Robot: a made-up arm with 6 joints.
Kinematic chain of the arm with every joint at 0, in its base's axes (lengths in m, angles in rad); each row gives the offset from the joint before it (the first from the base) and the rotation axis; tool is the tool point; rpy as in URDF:
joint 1: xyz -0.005 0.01 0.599 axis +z
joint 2: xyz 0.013 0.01 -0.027 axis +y
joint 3: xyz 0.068 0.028 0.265 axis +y
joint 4: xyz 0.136 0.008 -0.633 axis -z
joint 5: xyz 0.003 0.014 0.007 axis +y
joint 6: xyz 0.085 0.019 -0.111 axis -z
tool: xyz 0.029 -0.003 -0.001 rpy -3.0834 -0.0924 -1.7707
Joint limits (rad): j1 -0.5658..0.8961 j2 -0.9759..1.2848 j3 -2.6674..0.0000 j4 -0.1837..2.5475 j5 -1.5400..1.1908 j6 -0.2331..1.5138
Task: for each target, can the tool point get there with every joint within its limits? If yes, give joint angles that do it. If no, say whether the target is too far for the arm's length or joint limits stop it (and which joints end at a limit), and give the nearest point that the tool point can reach.
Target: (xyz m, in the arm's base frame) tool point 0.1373 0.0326 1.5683
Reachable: yes | joints 0.2884 -0.6160 -1.9298 0.7845 0.0254 0.4108
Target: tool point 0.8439 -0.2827 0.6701
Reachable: yes | joints -0.3494 0.9407 -2.0512 0.2900 -1.2199 0.7356
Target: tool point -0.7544 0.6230 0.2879
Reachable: no: joint limits stop it (at a limit: joint 2, joint 3, joint 4, joint 6) | nearest point -0.3477 0.2903 0.2756 | short by 0.526 m
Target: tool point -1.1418 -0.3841 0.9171
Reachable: no: too far | nearest point -0.7004 -0.2311 1.1788 | short by 0.535 m
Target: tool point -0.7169 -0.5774 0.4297
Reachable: no: joint limits stop it (at a limit: joint 2, joint 3, joint 4, joint 5, joint 6) | nearest point -0.3453 -0.2708 0.2948 | short by 0.500 m
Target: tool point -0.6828 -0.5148 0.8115
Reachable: no: joint limits stop it (at a limit: joint 2, joint 3, joint 6) | nearest point -0.5398 -0.4041 1.1178 | short by 0.356 m
